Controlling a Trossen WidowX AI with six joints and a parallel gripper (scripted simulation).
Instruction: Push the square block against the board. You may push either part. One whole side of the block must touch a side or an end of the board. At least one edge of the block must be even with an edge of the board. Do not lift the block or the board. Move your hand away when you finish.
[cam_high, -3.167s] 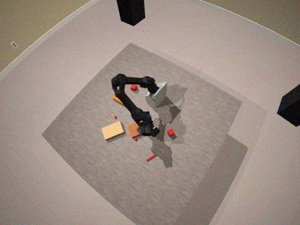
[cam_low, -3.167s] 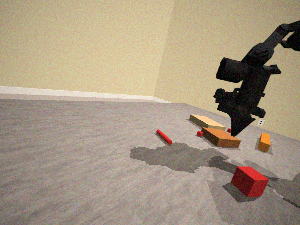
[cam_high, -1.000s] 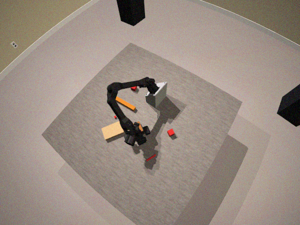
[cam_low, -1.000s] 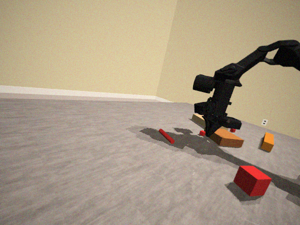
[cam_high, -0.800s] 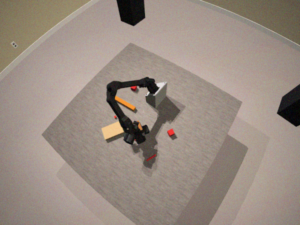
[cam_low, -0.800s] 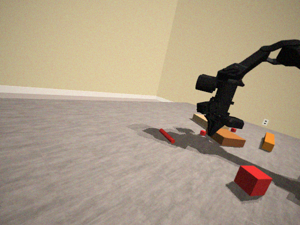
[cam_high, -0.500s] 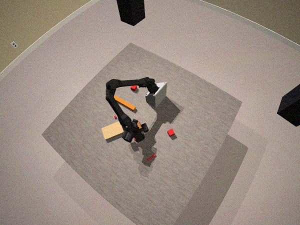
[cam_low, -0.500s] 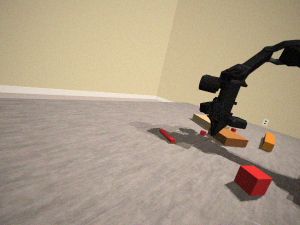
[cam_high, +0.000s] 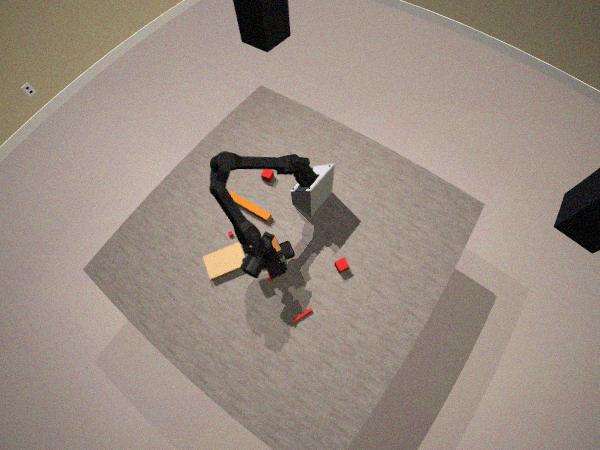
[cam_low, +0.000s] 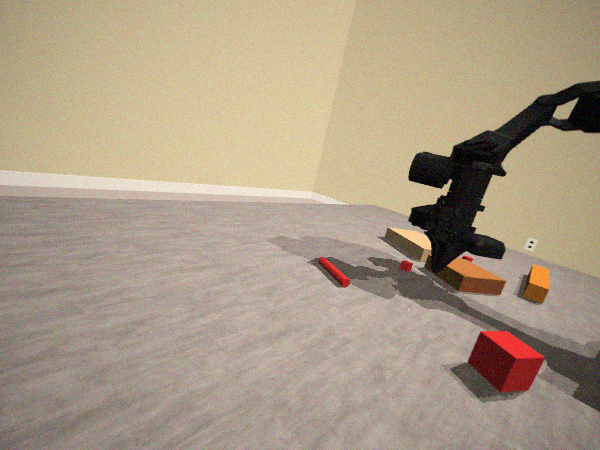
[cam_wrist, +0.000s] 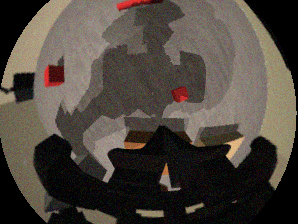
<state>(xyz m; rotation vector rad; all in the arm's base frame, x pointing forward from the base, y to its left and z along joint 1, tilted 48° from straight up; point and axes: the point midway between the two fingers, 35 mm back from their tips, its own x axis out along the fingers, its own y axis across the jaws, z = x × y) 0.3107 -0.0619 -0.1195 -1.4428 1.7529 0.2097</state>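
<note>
My gripper tip is now 5 cm to the left of the square block and 3 cm past it. Also, from my gripper tip: red stick 22 cm to the left, 8 cm ahead; then thin orange bar 24 cm to the right, 13 cm behind; then tan flat slab 15 cm to the right, 10 cm ahead.
</note>
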